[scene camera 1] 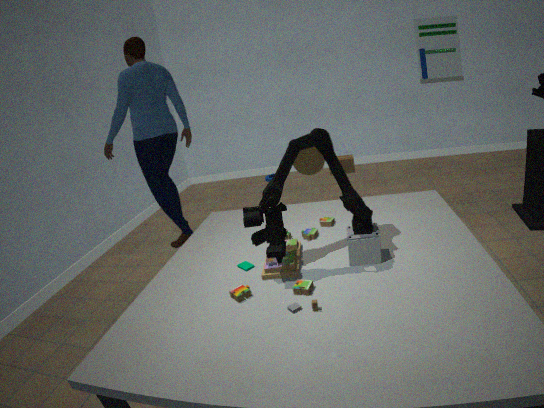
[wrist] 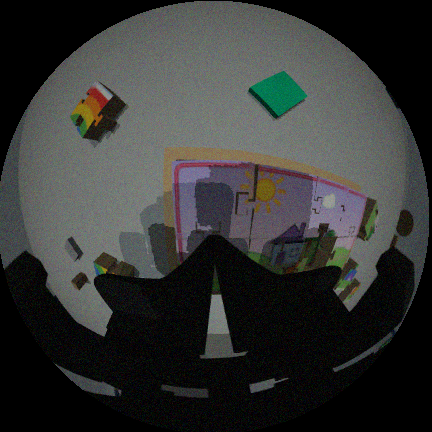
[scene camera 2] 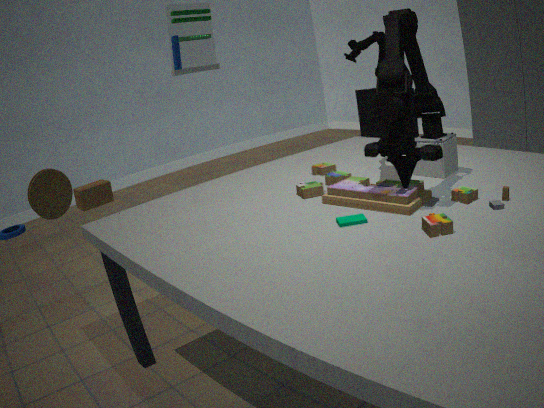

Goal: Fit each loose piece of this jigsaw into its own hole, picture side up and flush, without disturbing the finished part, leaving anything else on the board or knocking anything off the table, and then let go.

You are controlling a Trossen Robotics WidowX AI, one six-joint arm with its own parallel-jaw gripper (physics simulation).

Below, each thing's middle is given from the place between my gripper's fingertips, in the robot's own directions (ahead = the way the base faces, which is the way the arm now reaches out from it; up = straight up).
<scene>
The jigsaw board [scene camera 2: 394,208] is 2 cm ahead of my hand, 8 cm to the right of it and 3 cm below it.
</scene>
